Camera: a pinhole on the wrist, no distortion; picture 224 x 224 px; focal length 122.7 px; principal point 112.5 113.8 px. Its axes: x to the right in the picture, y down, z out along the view. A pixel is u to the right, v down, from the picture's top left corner.
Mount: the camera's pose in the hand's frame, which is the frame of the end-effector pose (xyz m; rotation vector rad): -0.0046 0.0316 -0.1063 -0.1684 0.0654 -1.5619
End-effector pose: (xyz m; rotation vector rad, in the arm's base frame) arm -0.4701 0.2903 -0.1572 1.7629 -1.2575 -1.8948
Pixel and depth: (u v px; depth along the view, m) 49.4 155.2 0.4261
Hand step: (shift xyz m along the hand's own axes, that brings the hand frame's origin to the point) 0.1985 0.2783 0.2786
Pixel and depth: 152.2 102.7 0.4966
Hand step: 0.0261 -0.0961 0.4008
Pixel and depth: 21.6 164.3 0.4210
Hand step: 0.2260 0.3705 0.2631
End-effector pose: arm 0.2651 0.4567 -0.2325 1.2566 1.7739 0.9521
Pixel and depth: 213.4 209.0 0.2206
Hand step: 0.1992 -0.1349 0.0978
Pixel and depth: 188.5 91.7 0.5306
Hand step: -0.0172 -0.2615 0.4528
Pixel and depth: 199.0 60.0 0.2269
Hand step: -0.0678 -0.1131 0.1428
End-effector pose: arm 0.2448 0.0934 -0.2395 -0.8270 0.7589 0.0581
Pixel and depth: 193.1 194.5 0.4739
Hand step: 0.3769 -0.2478 0.3353
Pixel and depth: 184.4 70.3 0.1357
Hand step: -0.0313 -0.0388 0.0399
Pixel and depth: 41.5 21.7 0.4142
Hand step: -0.2531 0.2979 0.3330
